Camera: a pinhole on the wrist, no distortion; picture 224 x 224 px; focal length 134.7 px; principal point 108.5 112.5 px. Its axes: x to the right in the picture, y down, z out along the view. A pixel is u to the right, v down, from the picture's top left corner.
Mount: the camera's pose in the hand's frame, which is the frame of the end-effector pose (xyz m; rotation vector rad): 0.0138 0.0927 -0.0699 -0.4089 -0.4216 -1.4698
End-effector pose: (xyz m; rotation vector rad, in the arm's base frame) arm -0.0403 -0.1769 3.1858 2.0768 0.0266 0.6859
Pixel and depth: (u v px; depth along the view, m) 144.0 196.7 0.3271
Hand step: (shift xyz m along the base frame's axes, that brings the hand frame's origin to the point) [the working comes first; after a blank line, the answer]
In the camera's frame: 0.0862 0.2045 0.3271

0.2565 -0.2502 0.1455
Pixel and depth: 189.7 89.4 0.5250
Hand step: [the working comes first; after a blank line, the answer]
In the camera's frame: 0.3165 -0.0900 0.5250

0.1815 -0.4851 -0.1982
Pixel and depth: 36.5 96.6 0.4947
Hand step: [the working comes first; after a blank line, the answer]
In the camera's frame: -0.2644 -0.0584 0.4947

-0.0884 -0.5181 0.3170
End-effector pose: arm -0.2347 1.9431 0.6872 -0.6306 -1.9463 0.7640
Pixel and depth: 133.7 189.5 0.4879
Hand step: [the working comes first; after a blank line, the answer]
In the camera's frame: 0.0913 0.2789 0.4879

-0.4437 0.2857 -0.1911
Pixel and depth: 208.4 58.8 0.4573
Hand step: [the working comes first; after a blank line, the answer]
In the camera's frame: 0.3392 -0.1823 0.4573

-0.3682 -0.2221 -0.2985
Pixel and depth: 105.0 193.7 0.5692
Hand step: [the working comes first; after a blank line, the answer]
In the camera's frame: -0.0148 0.3431 0.5692

-0.4662 0.4128 -0.2640
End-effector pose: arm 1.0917 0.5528 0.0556 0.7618 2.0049 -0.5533
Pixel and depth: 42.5 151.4 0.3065
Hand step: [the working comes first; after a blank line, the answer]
In the camera's frame: -0.1502 0.0885 0.3065

0.3001 0.2237 -0.1663
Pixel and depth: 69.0 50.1 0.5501
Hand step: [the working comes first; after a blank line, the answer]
In the camera's frame: -0.1613 -0.2548 0.5501

0.6437 0.0681 0.0211
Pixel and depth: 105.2 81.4 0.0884
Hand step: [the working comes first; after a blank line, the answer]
In the camera's frame: -0.0022 -0.0204 0.0884

0.1032 0.0923 -0.0071
